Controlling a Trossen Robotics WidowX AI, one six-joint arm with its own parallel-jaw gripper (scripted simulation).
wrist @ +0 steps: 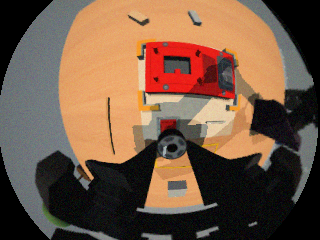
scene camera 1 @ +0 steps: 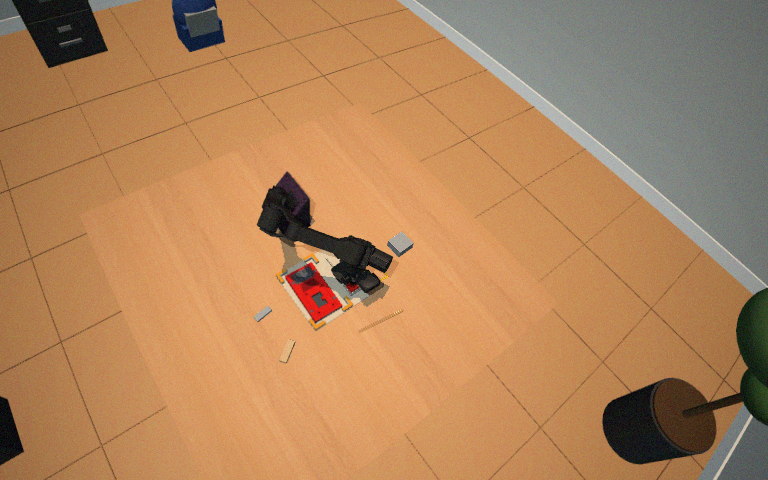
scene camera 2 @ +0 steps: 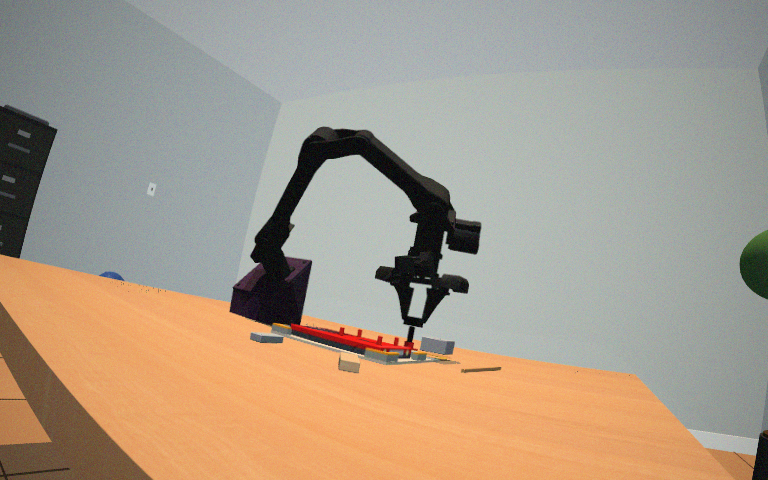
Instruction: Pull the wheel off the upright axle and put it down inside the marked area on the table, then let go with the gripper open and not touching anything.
Note:
My gripper (scene camera 2: 413, 321) holds a small dark wheel (wrist: 171, 145). Further things: a red board (scene camera 2: 357, 344) and a grey base plate (scene camera 1: 323, 261).
My gripper also shows in the wrist view (wrist: 171, 143) and in scene camera 1 (scene camera 1: 353, 278). The grey base plate is seen too in the wrist view (wrist: 196, 116) and in scene camera 2 (scene camera 2: 385, 358).

